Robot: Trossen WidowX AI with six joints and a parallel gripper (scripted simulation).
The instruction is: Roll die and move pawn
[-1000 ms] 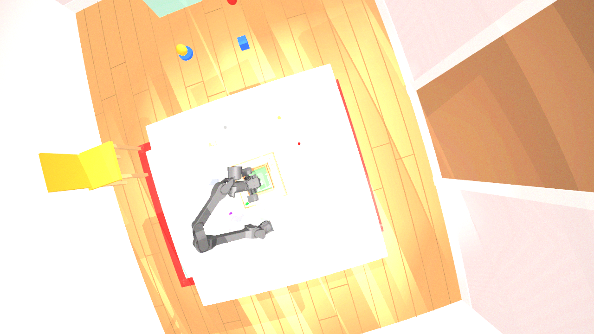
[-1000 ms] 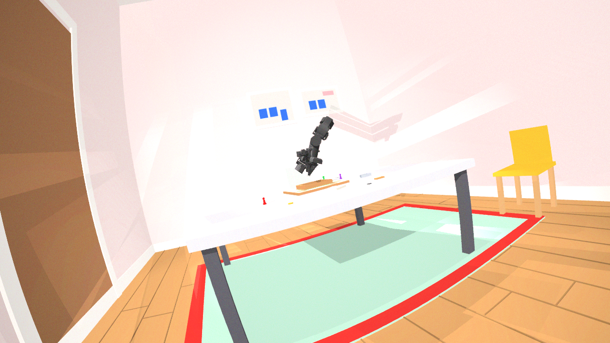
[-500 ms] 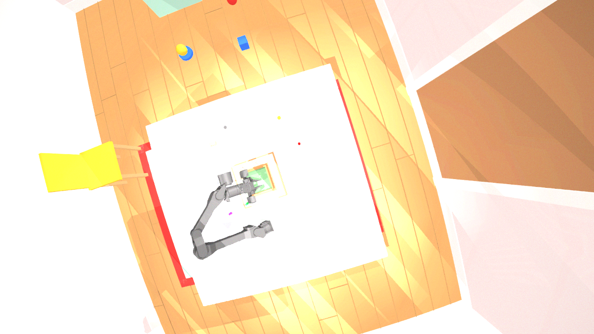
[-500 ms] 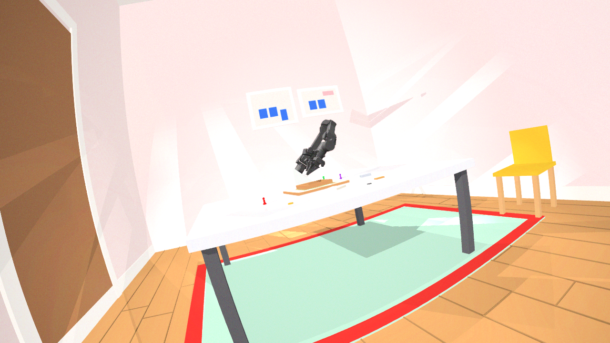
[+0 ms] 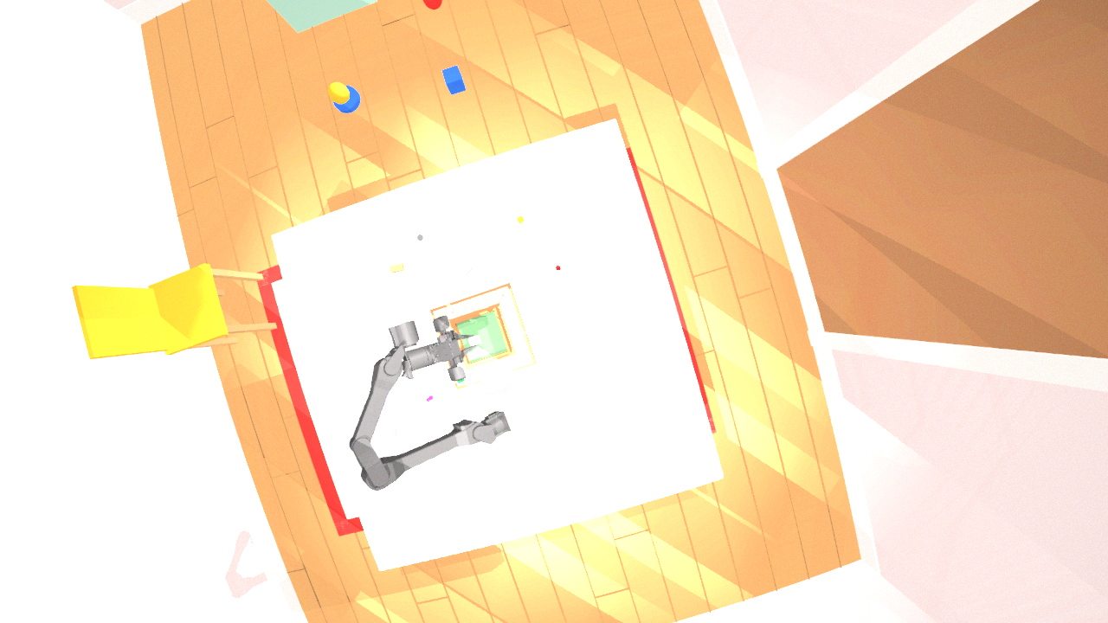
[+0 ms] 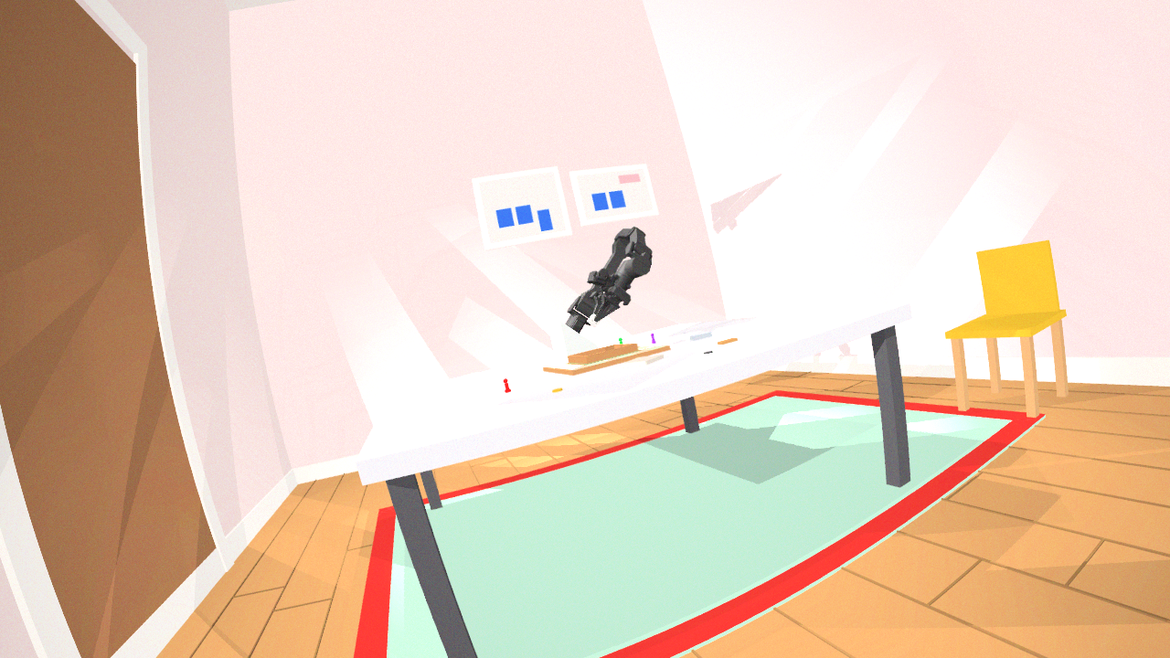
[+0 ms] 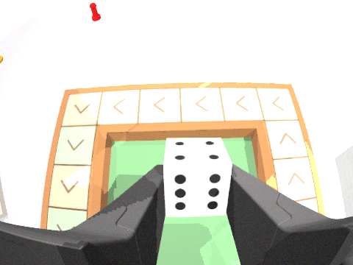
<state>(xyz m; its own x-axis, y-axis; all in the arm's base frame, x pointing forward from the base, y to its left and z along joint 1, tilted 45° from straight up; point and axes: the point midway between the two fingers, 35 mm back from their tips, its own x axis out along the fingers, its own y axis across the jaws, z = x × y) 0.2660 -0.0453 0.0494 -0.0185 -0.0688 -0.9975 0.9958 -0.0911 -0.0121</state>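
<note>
My gripper tip is now right at the white die. Round my gripper tip: green dice tray: 11 cm below; then green pawn: 11 cm behind, 12 cm to the left, 9 cm below; then purple pawn: 13 cm behind, 25 cm to the left, 10 cm below.
</note>
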